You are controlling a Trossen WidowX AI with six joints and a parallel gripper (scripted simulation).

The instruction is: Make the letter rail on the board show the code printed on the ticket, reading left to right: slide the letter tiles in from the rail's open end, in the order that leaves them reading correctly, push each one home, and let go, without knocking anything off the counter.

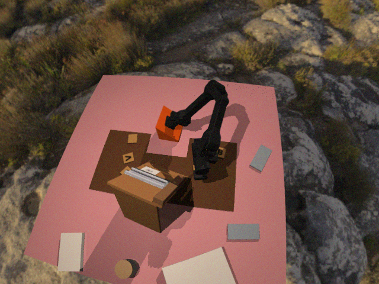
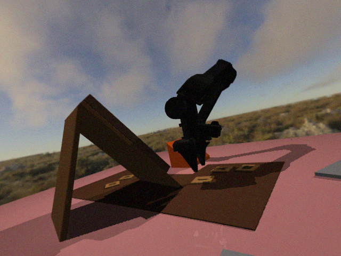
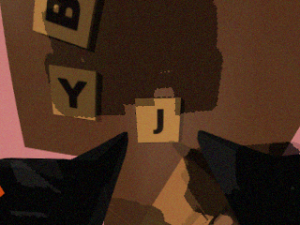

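Now: the white ticket 24 cm to the right of my gripper tip, 6 cm ahead of it and 4 cm above it. The rest, counted from my gripper tip: brown mat (19 cm to the right, 4 cm below, 3 cm behind); white block (57 cm to the right, 52 cm ahead, 3 cm below).
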